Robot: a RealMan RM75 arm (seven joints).
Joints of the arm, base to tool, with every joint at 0 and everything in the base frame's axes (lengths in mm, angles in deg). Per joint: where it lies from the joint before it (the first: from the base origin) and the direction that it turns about. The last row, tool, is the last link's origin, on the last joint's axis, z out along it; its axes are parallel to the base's.
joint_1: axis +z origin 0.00 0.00 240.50
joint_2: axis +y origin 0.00 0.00 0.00
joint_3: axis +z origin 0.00 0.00 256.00
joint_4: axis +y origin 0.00 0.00 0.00
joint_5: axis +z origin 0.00 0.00 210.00
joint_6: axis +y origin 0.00 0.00 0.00
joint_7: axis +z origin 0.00 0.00 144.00
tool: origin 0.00 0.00 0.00
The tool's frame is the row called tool.
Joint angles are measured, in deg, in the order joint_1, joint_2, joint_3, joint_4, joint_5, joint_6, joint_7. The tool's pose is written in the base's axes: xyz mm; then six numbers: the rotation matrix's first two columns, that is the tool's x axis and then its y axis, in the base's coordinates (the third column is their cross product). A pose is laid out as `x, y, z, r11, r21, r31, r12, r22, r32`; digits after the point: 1 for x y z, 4 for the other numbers.
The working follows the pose.
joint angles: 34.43 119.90 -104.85 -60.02 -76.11 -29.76 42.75
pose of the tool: 79.8, 383.3, -87.7, 0.8069, 0.5893, -0.0394, 0.4209, -0.6206, -0.6616
Where each joint sits with the arm in this pose, in the base's axes (m; each line is computed from the numbers above, not from the rounded line before):
joint_1: 0.0000 0.0000 0.2405
joint_2: 0.0000 0.0000 0.2405
joint_3: 0.1830 0.1255 0.1129
joint_4: 0.1830 0.1255 0.1129
joint_5: 0.1395 0.3088 0.0202
joint_6: 0.1395 0.3088 0.0202
joint_7: 0.0798 0.3833 -0.0877
the tool: 0.0798 0.3833 -0.0877

